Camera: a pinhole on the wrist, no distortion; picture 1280 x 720 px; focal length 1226.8 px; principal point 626.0 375.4 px. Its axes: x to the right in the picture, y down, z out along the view. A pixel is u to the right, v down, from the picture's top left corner.
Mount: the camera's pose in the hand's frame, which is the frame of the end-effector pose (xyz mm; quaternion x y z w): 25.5 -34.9 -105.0 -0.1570 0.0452 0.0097 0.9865
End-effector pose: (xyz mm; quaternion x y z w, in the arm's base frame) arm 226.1 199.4 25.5 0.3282 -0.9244 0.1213 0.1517
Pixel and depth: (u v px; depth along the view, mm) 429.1 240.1 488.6
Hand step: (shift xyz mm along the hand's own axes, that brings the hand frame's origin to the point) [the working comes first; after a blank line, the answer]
In the camera's frame: -78.4 -53.9 488.6

-8.7 65.3 381.4
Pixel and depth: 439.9 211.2 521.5
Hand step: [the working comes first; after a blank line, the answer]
In the camera's frame: -79.1 -69.8 521.5

-6.0 60.4 417.5
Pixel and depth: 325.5 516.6 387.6
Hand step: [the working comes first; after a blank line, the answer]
In the camera's frame: -94.9 44.6 387.6

-37.1 127.4 256.9
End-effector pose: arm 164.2 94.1 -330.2 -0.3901 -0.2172 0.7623 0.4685
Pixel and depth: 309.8 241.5 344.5
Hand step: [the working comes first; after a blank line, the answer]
In the camera's frame: -88.8 -37.6 344.5

-32.0 35.9 240.9
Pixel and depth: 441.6 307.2 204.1
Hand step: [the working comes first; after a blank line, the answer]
In the camera's frame: -30.7 -11.3 204.1

12.9 17.6 94.5
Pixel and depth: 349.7 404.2 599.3
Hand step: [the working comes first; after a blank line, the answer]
In the camera's frame: -135.0 14.1 599.3

-57.7 164.0 470.4
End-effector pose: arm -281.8 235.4 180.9 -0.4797 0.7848 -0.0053 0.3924
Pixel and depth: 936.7 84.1 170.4
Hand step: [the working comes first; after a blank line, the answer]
In the camera's frame: 43.2 -40.5 170.4

84.5 -20.2 64.8
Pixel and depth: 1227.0 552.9 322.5
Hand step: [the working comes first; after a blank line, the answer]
In the camera's frame: 158.0 46.7 322.5

209.0 110.4 171.3
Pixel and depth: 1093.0 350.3 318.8
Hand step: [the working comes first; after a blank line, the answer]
In the camera's frame: 121.4 -6.5 318.8

174.0 58.5 187.6
